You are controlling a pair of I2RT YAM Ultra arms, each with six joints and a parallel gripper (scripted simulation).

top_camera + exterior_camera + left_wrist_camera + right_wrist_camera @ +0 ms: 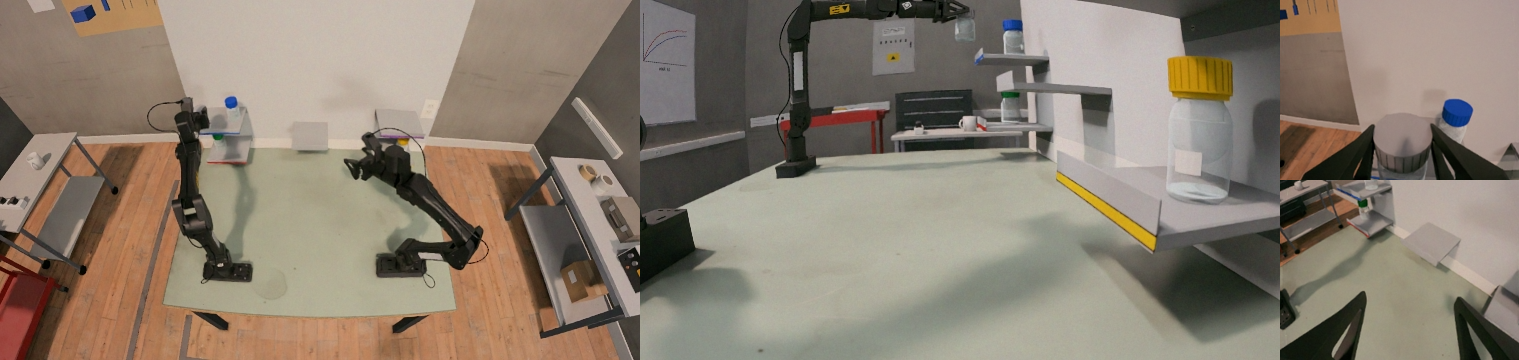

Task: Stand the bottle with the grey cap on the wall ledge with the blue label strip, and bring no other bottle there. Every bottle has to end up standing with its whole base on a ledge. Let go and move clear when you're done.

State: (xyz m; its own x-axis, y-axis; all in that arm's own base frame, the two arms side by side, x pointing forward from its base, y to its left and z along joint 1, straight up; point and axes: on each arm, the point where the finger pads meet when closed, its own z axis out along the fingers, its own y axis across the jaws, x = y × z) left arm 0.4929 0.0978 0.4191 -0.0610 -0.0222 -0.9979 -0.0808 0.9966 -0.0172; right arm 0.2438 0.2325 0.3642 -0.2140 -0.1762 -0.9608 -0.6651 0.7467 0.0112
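Now: left hand 50 mm above the grey-capped bottle. Also, from my left hand: yellow-capped bottle 70 mm ahead, 880 mm to the right, 300 mm below; blue-capped bottle 120 mm ahead, 100 mm to the right, 110 mm below; yellow strip 840 mm to the right, 360 mm below.
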